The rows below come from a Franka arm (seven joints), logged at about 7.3 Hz.
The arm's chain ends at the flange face. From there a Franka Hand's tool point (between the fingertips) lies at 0.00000 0.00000 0.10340 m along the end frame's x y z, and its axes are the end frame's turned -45 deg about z.
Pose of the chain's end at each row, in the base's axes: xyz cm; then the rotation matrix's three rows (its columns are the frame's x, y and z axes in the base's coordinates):
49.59, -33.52, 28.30; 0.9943, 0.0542, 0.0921; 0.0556, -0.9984, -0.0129; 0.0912, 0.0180, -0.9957
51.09, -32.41, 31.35; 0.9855, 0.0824, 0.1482; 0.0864, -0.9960, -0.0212; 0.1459, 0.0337, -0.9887
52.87, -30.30, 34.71; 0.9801, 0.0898, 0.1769; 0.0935, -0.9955, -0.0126; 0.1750, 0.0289, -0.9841
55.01, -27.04, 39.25; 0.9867, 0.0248, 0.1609; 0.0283, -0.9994, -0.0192; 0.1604, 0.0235, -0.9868
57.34, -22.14, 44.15; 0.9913, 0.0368, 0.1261; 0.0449, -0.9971, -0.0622; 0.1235, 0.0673, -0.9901
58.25, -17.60, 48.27; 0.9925, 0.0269, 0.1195; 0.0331, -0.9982, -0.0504; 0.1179, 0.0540, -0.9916
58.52, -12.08, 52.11; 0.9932, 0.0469, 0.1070; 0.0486, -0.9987, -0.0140; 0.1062, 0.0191, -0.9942
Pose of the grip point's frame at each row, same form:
50.54, -33.65, 18.00; 0.6648, 0.7414, 0.0921; 0.7453, -0.6667, -0.0129; 0.0518, 0.0772, -0.9957
52.62, -32.63, 21.13; 0.6386, 0.7551, 0.1482; 0.7654, -0.6432, -0.0212; 0.0793, 0.1270, -0.9887
54.70, -30.43, 24.53; 0.6295, 0.7565, 0.1769; 0.7700, -0.6378, -0.0126; 0.1033, 0.1442, -0.9841
56.67, -27.24, 29.05; 0.6802, 0.7152, 0.1609; 0.7267, -0.6867, -0.0192; 0.0968, 0.1300, -0.9868
58.64, -22.78, 33.91; 0.6749, 0.7270, 0.1261; 0.7368, -0.6733, -0.0622; 0.0397, 0.1349, -0.9901
59.49, -18.12, 38.02; 0.6828, 0.7208, 0.1195; 0.7292, -0.6824, -0.0504; 0.0452, 0.1216, -0.9916
59.63, -12.22, 41.83; 0.6691, 0.7355, 0.1070; 0.7406, -0.6718, -0.0140; 0.0616, 0.0886, -0.9942

